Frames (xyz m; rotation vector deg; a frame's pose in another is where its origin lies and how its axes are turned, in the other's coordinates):
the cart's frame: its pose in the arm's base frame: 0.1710 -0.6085 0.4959 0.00 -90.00 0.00
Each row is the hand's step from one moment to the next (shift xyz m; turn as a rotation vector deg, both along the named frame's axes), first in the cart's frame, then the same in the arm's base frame.
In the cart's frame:
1: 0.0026 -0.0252 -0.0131 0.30 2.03 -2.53
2: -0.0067 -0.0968 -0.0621 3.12 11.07 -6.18
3: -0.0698 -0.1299 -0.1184 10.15 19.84 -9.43
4: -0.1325 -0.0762 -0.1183 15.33 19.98 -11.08
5: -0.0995 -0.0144 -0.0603 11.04 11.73 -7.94
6: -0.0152 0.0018 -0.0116 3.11 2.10 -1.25
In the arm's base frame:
1: 0.0131 -0.0252 0.0026 2.53 2.03 0.30
2: 0.0621 -0.0968 -0.0067 6.18 11.07 3.12
3: 0.1184 -0.1299 -0.0698 9.43 19.84 10.15
4: 0.1183 -0.0762 -0.1325 11.08 19.98 15.33
5: 0.0603 -0.0144 -0.0995 7.94 11.73 11.04
6: 0.0116 0.0018 -0.0152 1.25 2.10 3.11

